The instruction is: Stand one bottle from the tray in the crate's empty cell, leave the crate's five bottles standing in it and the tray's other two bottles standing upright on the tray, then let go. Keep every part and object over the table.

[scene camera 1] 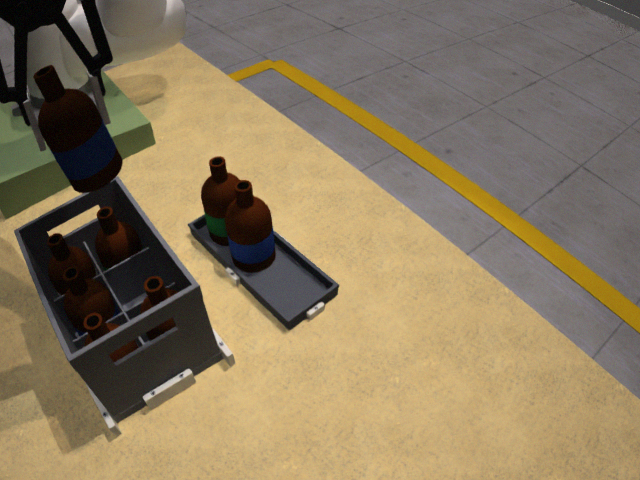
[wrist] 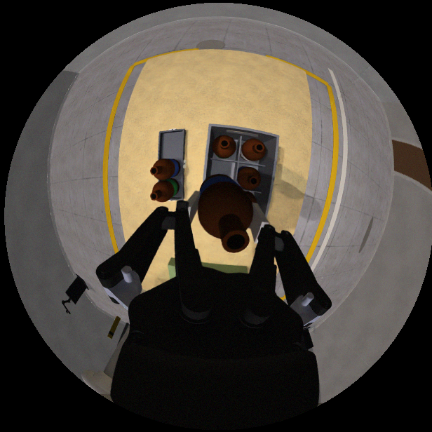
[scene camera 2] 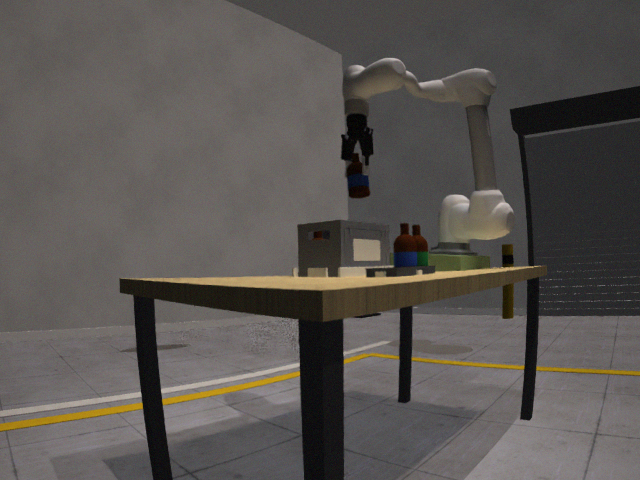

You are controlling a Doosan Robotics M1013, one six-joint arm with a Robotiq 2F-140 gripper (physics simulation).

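Places are measured from the arm's base along level axes (x ahead, y left, z up), in centimetres.
Pixels of known places: gripper, fingertip midpoint: (scene camera 1: 73, 132) (scene camera 2: 356, 176); arm's base at its link origin: (scene camera 2: 453, 254).
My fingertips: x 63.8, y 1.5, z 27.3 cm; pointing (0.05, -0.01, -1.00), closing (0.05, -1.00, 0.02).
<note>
Ahead of a thing's pixels: the offset from my fingertips to its top centre. "pt": to the spot under its first point.
My gripper (scene camera 1: 69, 117) (scene camera 2: 358, 168) (wrist: 224, 205) is shut on a brown bottle with a blue label @[dx -0.3, dy +0.0, dz +8.8 cm] (scene camera 1: 85, 155) (scene camera 2: 358, 184) (wrist: 222, 202), roughly upright, well above the crate's height near its base-side end. The grey crate @[dx +3.2, dy -3.4, dz -16.8 cm] (scene camera 1: 149, 366) (scene camera 2: 320, 253) (wrist: 243, 128) has five standing bottles; its empty cell @[pt dx -1.5, dy +0.3, dz -29.3 cm] (scene camera 1: 133, 279) is the middle one on the tray side, partly hidden in the wrist view by the held bottle. The tray @[pt dx +10.9, dy +22.8, dz -33.8 cm] (scene camera 1: 297, 294) (wrist: 172, 142) bears an upright blue-label bottle @[dx +0.0, dy +20.5, dz -18.3 cm] (scene camera 1: 250, 227) (scene camera 2: 405, 248) (wrist: 163, 169) and an upright green-label bottle @[dx -7.5, dy +19.3, dz -18.3 cm] (scene camera 1: 216, 201) (scene camera 2: 421, 248) (wrist: 162, 191).
The green base block (scene camera 1: 124, 121) (scene camera 2: 460, 262) stands beyond the crate, under the arm's base. Thin dividers part the crate's cells. Small pale blocks @[pt dx +17.9, dy -1.2, dz -31.5 cm] (scene camera 1: 169, 387) sit against the crate's foot and the tray's sides. The table edge (scene camera 2: 222, 299) runs beyond the tray.
</note>
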